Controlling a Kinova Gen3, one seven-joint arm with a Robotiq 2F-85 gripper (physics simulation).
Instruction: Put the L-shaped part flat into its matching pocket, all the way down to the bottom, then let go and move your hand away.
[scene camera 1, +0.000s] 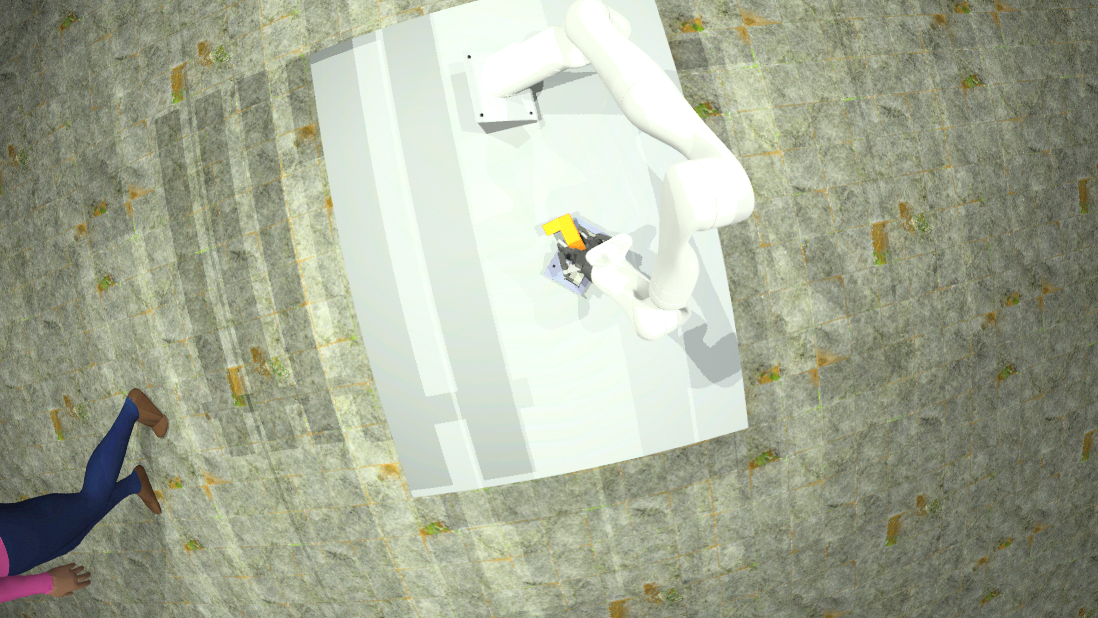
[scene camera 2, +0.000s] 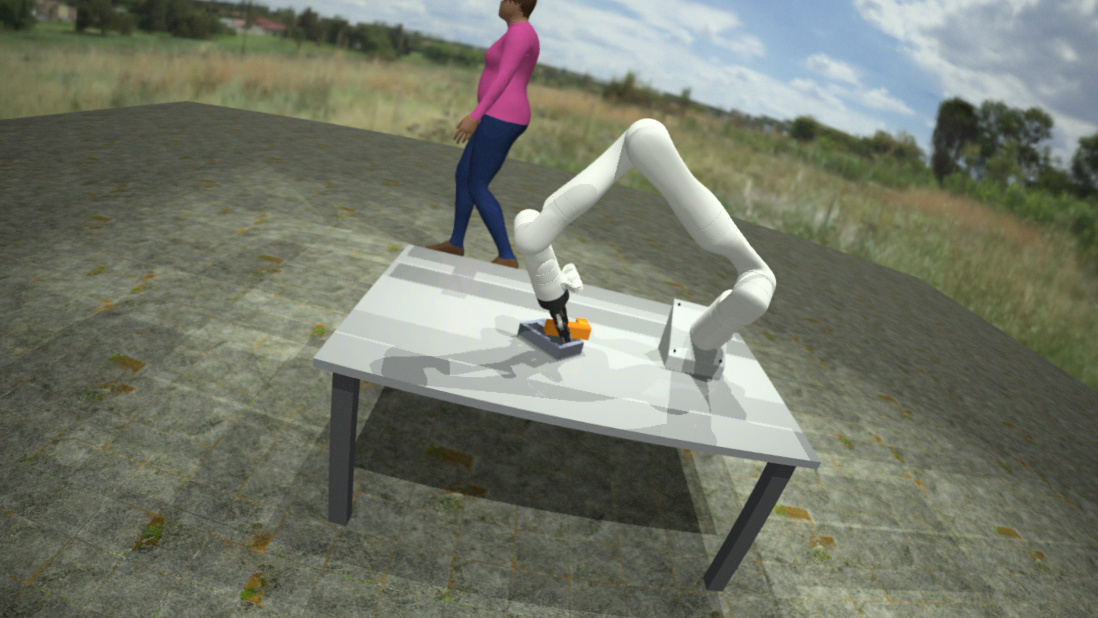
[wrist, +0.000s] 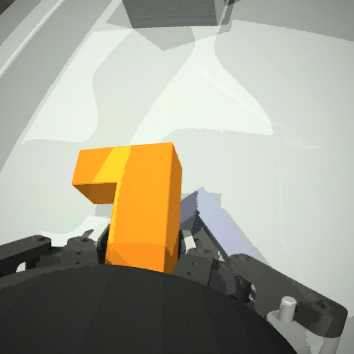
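Seen in the pictures: gripper, between the fingertips: (scene camera 1: 568, 238) (scene camera 2: 567, 335) (wrist: 143, 241); arm's base, origin of its link: (scene camera 1: 499, 79) (scene camera 2: 705, 334).
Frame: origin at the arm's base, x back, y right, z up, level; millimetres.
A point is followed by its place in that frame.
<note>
The orange L-shaped part (scene camera 1: 564, 227) {x -337, y -89, z -27 mm} (scene camera 2: 580, 330) {x -335, y -110, z -34 mm} (wrist: 145, 200) {x -347, y -101, z -28 mm} sits high at one end of the blue-grey pocket block (scene camera 1: 553, 270) {x -424, y -53, z -58 mm} (scene camera 2: 568, 350) {x -353, y -163, z -70 mm} (wrist: 225, 225) {x -339, y -140, z -58 mm}. Its short arm sticks out past the block's rim in the wrist view, and in scene camera 2 its body stands above the rim, so it is not down in the pocket. My gripper (scene camera 1: 574, 245) {x -362, y -95, z -61 mm} (scene camera 2: 564, 334) {x -362, y -95, z -61 mm} (wrist: 143, 241) {x -362, y -95, z -61 mm} is shut on the long arm of the part, with one finger on each side. The pocket's floor and the part's lower end are mostly hidden by the gripper and the part.
The block rests on the white table (scene camera 1: 568, 383) {x -680, y -50, z -94 mm} (scene camera 2: 461, 368) {x -572, y -339, z -94 mm}. The robot's base plate (scene camera 1: 491, 113) {x -82, y 23, z 29 mm} (scene camera 2: 679, 337) {x -71, y -25, z -19 mm} stands on the same table, on the side where the part sticks out. A person in a pink top (scene camera 1: 26, 587) (scene camera 2: 507, 84) is beyond the table's edge.
</note>
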